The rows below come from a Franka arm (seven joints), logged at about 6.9 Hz.
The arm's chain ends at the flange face. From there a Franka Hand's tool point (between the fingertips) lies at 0.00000 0.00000 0.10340 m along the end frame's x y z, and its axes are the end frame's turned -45 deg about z.
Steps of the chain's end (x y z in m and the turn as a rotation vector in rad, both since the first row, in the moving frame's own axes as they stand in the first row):
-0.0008, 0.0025, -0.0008, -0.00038, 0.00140, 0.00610
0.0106, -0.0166, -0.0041, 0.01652, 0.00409, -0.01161
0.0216, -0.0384, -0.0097, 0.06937, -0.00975, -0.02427
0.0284, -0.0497, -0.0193, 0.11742, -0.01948, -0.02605
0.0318, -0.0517, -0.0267, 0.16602, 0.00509, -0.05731
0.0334, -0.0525, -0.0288, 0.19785, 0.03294, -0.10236
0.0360, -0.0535, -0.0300, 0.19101, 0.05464, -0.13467
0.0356, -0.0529, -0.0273, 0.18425, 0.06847, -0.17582
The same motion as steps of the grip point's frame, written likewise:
-0.0023, 0.0013, -0.0008, -0.00126, 0.00072, 0.00610
0.0207, -0.0052, -0.0041, 0.00879, 0.01457, -0.01161
0.0467, -0.0177, -0.0100, 0.05595, 0.04216, -0.02427
0.0622, -0.0251, -0.0200, 0.09680, 0.06925, -0.02605
0.0712, -0.0261, -0.0281, 0.11379, 0.12099, -0.05731
0.0769, -0.0263, -0.0309, 0.11661, 0.16319, -0.10236
0.0804, -0.0235, -0.0320, 0.09643, 0.17370, -0.13467
0.0801, -0.0222, -0.0293, 0.08187, 0.17870, -0.17582

